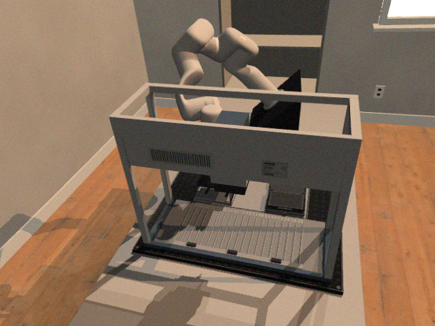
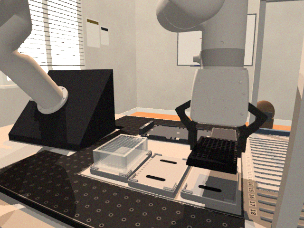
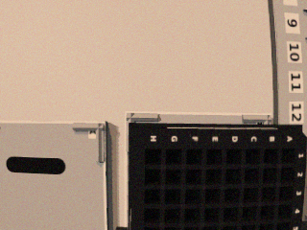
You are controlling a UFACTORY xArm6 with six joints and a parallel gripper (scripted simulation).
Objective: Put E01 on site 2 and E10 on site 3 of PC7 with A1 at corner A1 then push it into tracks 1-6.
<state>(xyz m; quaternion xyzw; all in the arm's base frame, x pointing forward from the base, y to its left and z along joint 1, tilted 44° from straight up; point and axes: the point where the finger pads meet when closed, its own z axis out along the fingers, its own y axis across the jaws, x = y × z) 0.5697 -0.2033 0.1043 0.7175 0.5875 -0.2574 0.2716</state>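
Now: the carrier PC7 60 mm behind my hand, 270 mm to the left of it and 70 mm below it. From my hand the other things lie so: nest S2 (110 mm behind, 10 mm to the left, 80 mm below); 96-well plate E01 (10 mm below); nest S3 (80 mm below).
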